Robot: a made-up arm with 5 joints.
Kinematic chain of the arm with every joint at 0, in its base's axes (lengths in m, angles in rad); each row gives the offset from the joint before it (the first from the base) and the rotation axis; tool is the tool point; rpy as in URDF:
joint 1: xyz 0.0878 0 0.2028 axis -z
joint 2: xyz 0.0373 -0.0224 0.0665 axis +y
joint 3: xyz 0.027 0 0.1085 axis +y
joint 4: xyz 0.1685 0 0.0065 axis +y
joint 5: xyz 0.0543 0.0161 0 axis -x
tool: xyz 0 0 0 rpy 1.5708 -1.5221 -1.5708
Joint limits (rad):
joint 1: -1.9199..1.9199
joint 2: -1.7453..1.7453
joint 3: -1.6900..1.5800
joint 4: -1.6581..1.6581
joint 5: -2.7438..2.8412
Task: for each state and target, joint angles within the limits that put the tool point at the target. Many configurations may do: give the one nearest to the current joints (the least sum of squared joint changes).
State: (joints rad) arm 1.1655 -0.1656 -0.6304 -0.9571 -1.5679
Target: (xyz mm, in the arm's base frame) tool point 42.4 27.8 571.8
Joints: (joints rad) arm 0.6681 -0.6227 -0.9307 -1.0021 -1.5679
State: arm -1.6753 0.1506 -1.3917 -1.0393 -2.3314
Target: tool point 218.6 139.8 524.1
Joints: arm -0.8516 0.5006 -1.3256 -1.3596 -2.3314
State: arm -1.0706 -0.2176 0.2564 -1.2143 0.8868
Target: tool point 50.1 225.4 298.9
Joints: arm -1.7641 -0.1027 0.8432 -1.2777 0.8868
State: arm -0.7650 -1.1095 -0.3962 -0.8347 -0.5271
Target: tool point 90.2 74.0 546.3
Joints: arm -1.6236 -0.8515 -0.0015 -0.8217 -0.5271
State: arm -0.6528 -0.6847 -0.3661 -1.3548 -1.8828
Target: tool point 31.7 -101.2 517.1
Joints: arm -1.0101 -1.0614 -0.5724 -1.4421 -1.8828
